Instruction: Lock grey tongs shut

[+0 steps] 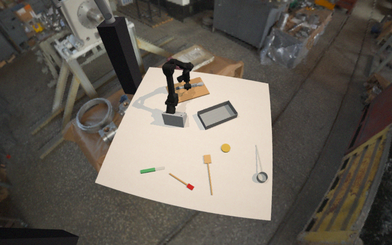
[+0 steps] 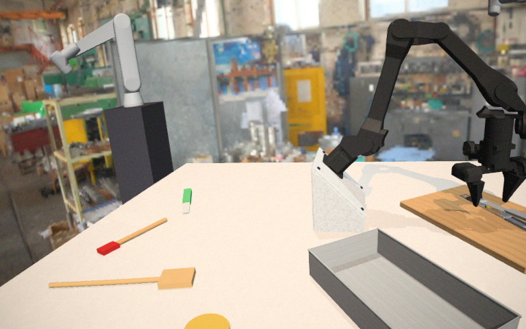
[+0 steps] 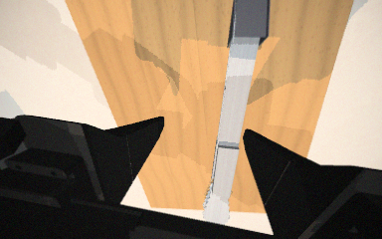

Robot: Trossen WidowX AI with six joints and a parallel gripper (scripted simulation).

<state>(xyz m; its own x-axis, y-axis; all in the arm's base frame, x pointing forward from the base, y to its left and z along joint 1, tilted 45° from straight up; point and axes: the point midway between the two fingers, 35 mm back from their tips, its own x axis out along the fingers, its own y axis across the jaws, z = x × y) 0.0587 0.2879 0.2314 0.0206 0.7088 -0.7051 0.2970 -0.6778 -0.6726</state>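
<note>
Now: the wooden board 4 cm below my gripper tip. Round my gripper tip: small yellow mark (4 cm behind, 2 cm to the left, 2 cm below); then yellow disc (41 cm ahead, 54 cm to the right, 4 cm below); then grey roasting tin (31 cm ahead, 25 cm to the right, 2 cm below).
</note>
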